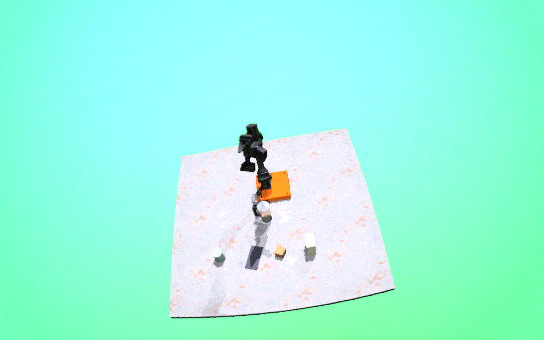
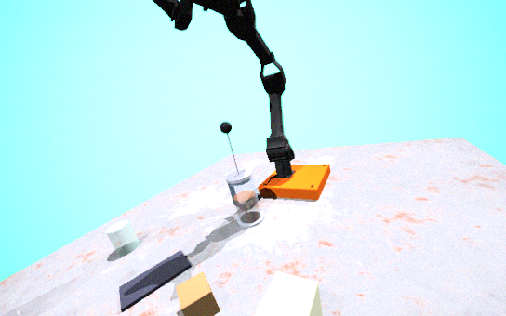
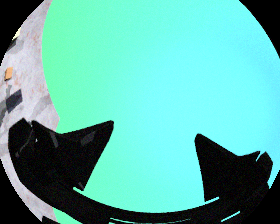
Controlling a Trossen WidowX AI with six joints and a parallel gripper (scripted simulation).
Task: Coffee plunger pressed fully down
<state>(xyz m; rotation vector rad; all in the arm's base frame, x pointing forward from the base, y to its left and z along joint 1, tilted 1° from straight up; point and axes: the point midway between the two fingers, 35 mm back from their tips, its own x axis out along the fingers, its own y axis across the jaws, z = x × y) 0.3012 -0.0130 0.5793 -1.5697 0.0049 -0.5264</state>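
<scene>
My gripper tip is 490 mm above the coffee press and 90 mm past it. Also, from my gripper tip: dark flat slab 620 mm below, 170 mm ahead, 60 mm to the right; then white block 570 mm below, 270 mm to the left, 150 mm ahead.
</scene>
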